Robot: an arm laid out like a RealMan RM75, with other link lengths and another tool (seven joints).
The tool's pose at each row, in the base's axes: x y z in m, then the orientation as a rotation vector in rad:
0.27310 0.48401 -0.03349 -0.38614 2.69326 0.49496
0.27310 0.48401 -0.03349 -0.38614 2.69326 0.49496
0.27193 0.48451 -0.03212 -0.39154 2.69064 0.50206
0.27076 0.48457 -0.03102 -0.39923 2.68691 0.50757
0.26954 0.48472 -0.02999 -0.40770 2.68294 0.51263
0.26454 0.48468 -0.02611 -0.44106 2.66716 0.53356
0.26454 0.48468 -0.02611 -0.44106 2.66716 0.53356
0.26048 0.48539 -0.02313 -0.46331 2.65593 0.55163
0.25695 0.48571 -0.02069 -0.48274 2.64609 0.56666
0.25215 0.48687 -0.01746 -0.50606 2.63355 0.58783
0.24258 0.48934 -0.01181 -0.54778 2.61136 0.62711
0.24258 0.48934 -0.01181 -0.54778 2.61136 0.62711
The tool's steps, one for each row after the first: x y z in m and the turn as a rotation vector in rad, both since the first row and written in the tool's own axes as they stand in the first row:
0.00000 0.00000 0.00000 0.00000 0.00000 0.00000
0.00039 0.00122 -0.00136 -0.00581 -0.00080 -0.00306
0.00098 0.00198 -0.00265 -0.01086 -0.00215 -0.00816
0.00162 0.00281 -0.00387 -0.01573 -0.00354 -0.01390
0.00451 0.00552 -0.00880 -0.03569 -0.00875 -0.03638
0.00451 0.00552 -0.00880 -0.03569 -0.00875 -0.03638
0.00679 0.00834 -0.01237 -0.05200 -0.01229 -0.05085
0.00888 0.01048 -0.01545 -0.06577 -0.01525 -0.06361
0.01163 0.01402 -0.01929 -0.08460 -0.01894 -0.07855
0.01739 0.02100 -0.02620 -0.11948 -0.02433 -0.10487
0.01739 0.02100 -0.02620 -0.11948 -0.02433 -0.10487

